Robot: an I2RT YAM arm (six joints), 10 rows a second.
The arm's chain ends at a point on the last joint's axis. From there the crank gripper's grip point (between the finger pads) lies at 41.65 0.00 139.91 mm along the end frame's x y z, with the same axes.
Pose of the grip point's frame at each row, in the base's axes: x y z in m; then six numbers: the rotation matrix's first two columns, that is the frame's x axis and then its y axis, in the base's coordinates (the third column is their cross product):
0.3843, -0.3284, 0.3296, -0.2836, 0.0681, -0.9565, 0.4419, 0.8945, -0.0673
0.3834, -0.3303, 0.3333, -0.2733, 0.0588, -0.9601, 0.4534, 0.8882, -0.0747
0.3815, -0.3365, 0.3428, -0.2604, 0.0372, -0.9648, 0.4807, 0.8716, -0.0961
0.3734, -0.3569, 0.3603, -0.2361, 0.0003, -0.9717, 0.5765, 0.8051, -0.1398
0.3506, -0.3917, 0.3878, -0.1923, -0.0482, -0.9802, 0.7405, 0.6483, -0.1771
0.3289, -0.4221, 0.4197, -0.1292, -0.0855, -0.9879, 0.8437, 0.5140, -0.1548
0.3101, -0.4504, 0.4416, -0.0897, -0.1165, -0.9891, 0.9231, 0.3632, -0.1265
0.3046, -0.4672, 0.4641, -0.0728, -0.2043, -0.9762, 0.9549, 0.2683, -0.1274
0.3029, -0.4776, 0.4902, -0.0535, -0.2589, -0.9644, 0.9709, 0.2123, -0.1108
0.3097, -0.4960, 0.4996, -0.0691, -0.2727, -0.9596, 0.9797, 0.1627, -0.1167
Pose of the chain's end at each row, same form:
0.2770, -0.2694, 0.4091, -0.2836, 0.0681, -0.9565, 0.4419, 0.8945, -0.0673
0.2761, -0.2690, 0.4110, -0.2733, 0.0588, -0.9601, 0.4534, 0.8882, -0.0747
0.2752, -0.2697, 0.4172, -0.2604, 0.0372, -0.9648, 0.4807, 0.8716, -0.0961
0.2738, -0.2739, 0.4274, -0.2361, 0.0003, -0.9717, 0.5765, 0.8051, -0.1398
0.2685, -0.2834, 0.4411, -0.1923, -0.0482, -0.9802, 0.7405, 0.6483, -0.1771
0.2614, -0.2991, 0.4600, -0.1292, -0.0855, -0.9879, 0.8437, 0.5140, -0.1548
0.2615, -0.3162, 0.4723, -0.0897, -0.1165, -0.9891, 0.9231, 0.3632, -0.1265
0.2673, -0.3270, 0.4802, -0.0728, -0.2043, -0.9762, 0.9549, 0.2683, -0.1274
0.2725, -0.3350, 0.4968, -0.0535, -0.2589, -0.9644, 0.9709, 0.2123, -0.1108
0.2863, -0.3520, 0.5038, -0.0691, -0.2727, -0.9596, 0.9797, 0.1627, -0.1167

